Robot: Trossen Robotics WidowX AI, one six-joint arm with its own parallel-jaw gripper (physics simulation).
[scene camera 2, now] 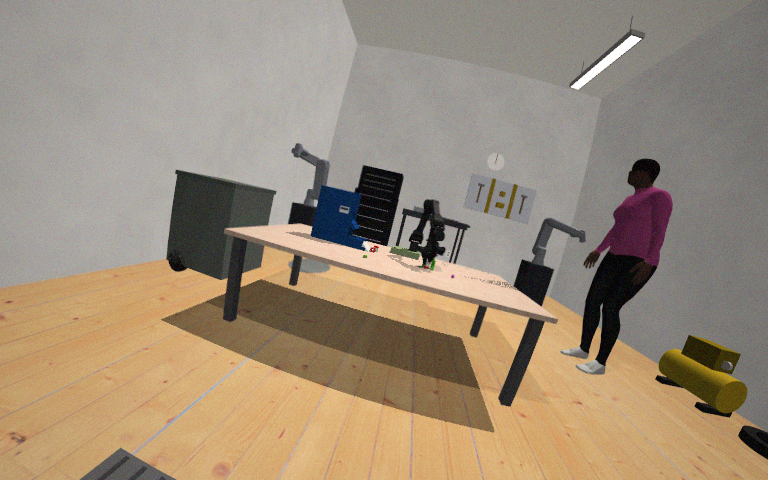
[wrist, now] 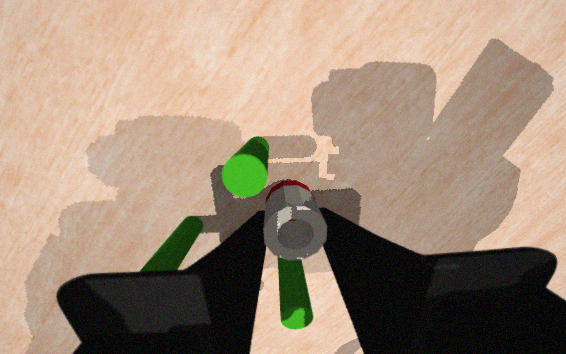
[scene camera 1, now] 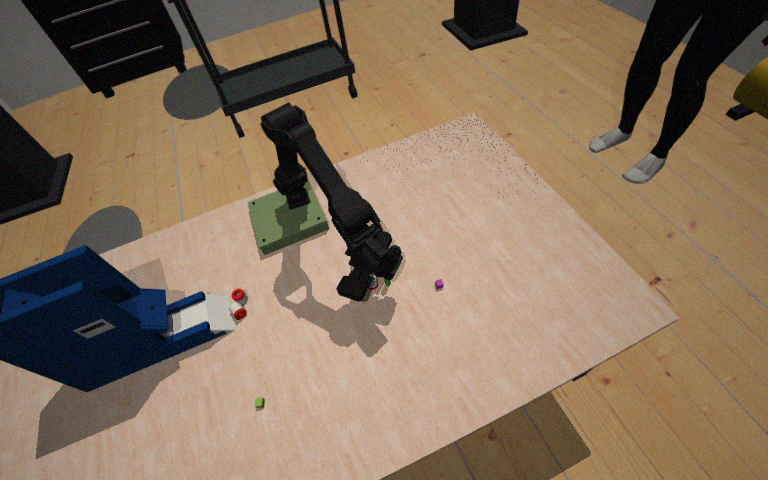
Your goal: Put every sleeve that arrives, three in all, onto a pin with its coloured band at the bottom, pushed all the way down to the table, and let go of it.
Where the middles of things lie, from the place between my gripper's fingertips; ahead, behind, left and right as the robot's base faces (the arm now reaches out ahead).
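Blue feeder [scene camera 1: 78, 321]: 60 mm behind my hand, 550 mm to the right of it, 140 mm above it.
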